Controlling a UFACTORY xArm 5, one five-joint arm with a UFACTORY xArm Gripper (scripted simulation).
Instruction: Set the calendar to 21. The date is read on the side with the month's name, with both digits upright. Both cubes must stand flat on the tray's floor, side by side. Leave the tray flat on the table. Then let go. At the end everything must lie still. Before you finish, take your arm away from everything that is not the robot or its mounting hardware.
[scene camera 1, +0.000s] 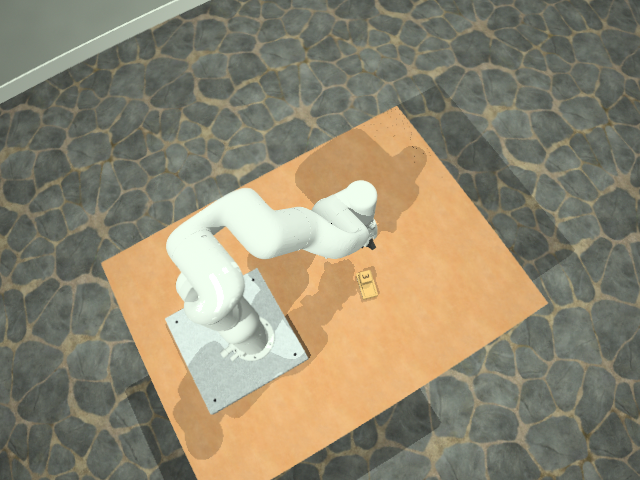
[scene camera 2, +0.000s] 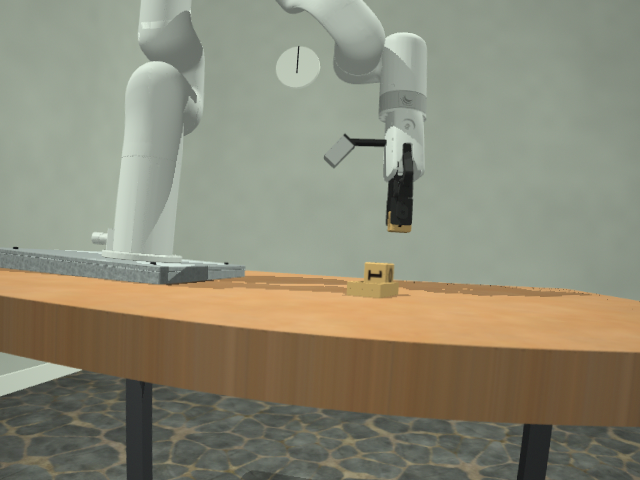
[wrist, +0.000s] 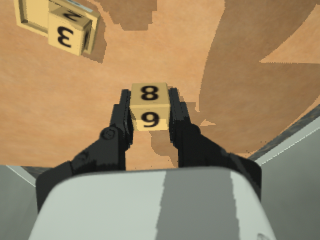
I see my gripper (scene camera 2: 398, 225), a cube (wrist: 70, 33), a cube (wrist: 149, 105) and a wooden tray (scene camera 2: 354, 288).
My gripper is seen too in the wrist view (wrist: 150, 100).
